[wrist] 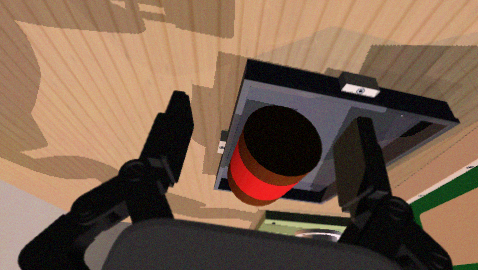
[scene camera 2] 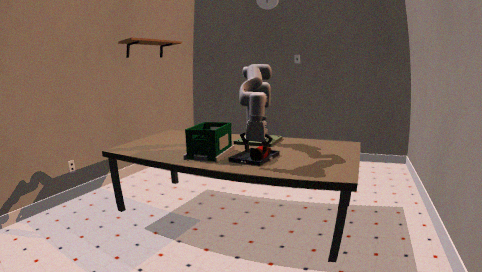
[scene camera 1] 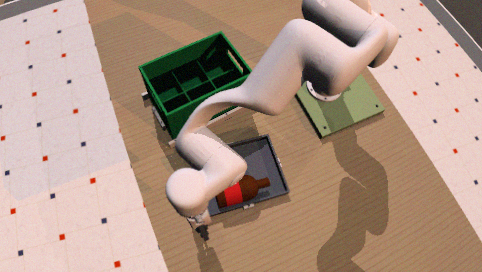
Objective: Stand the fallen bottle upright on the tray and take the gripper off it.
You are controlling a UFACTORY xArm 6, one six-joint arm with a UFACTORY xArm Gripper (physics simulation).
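Frame: origin at the arm's base, x back, y right, z up, level; metres.
Where they show: gripper, fingertip midpoint: (wrist: 267, 119) (scene camera 2: 255, 152); arm's base at its link origin: (wrist: 318, 233).
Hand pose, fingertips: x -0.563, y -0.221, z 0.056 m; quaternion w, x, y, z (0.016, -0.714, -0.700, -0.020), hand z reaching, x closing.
Note:
Each offset is from my fingertips to the top centre of the thing.
The brown bottle with a red label @(dy +0.012, dx +0.147, dz +0.001 m) (scene camera 1: 233, 194) (scene camera 2: 260, 152) (wrist: 265, 181) lies on its side in the dark tray @(dy +0.062, dx +0.160, dz -0.052 m) (scene camera 1: 270, 162) (scene camera 2: 239, 159) (wrist: 295, 79). Its neck points toward the robot's base, and its round dark bottom faces the wrist camera. My gripper (scene camera 1: 202, 232) (scene camera 2: 256, 146) (wrist: 267, 119) is open and empty. It is low, by the tray side nearest the bottle's bottom. In the wrist view the bottle's bottom appears between the two spread fingers, nearer the right one. The arm hides part of the tray in scene camera 1.
A green divided crate @(dy +0.345, dx +0.151, dz +0.097 m) (scene camera 1: 172, 120) (scene camera 2: 194, 146) (wrist: 447, 189) stands beside the tray. The robot's light green base plate (scene camera 1: 362, 107) (wrist: 280, 225) lies beyond the tray. A wall shelf (scene camera 2: 150, 41) hangs at the left, away from the table.

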